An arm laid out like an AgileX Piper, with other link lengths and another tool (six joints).
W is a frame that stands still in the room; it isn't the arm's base.
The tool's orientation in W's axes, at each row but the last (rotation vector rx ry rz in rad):
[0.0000, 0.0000, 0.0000]
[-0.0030, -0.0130, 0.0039]
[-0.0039, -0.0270, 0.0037]
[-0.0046, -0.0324, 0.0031]
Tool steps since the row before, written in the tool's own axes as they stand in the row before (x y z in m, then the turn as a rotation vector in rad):
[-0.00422, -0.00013, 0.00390, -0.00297, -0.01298, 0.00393]
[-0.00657, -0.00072, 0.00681, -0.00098, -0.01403, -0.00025]
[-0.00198, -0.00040, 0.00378, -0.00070, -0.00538, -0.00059]
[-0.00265, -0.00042, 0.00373, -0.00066, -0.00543, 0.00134]
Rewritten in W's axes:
[-0.00422, -0.00013, 0.00390, -0.00297, -0.01298, 0.00393]
[-0.00666, -0.00073, 0.00673, -0.00092, -0.01403, -0.00022]
[-0.00208, -0.00039, 0.00373, -0.00066, -0.00538, -0.00059]
[-0.00277, -0.00041, 0.00364, -0.00069, -0.00543, 0.00134]

